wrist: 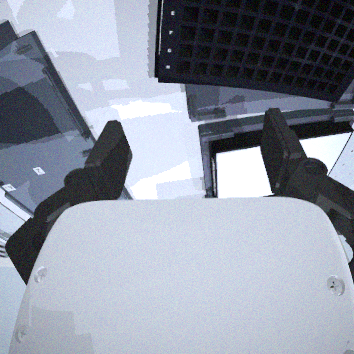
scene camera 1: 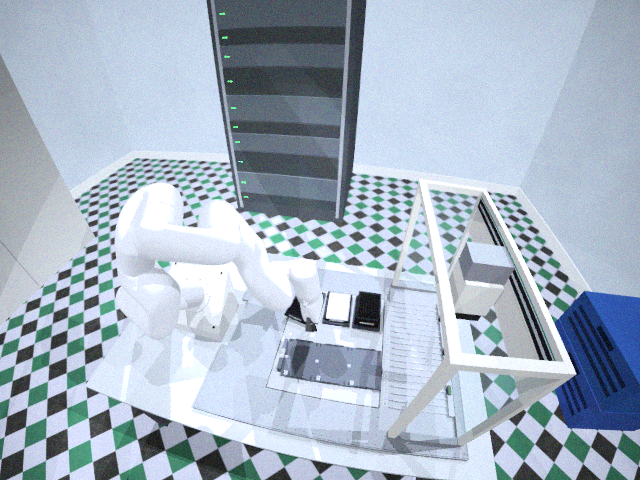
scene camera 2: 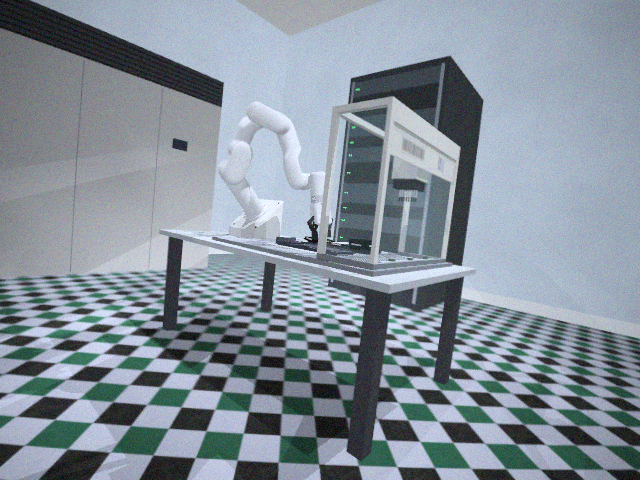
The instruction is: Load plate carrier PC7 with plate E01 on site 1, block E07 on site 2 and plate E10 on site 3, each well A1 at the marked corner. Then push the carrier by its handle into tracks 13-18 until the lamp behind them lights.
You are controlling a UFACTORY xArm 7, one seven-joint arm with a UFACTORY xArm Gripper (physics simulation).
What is my gripper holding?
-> Nothing.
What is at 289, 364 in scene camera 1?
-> A grey carrier.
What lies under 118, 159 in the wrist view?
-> My gripper.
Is my gripper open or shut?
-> Open.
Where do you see a dark well plate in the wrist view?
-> At 293, 54
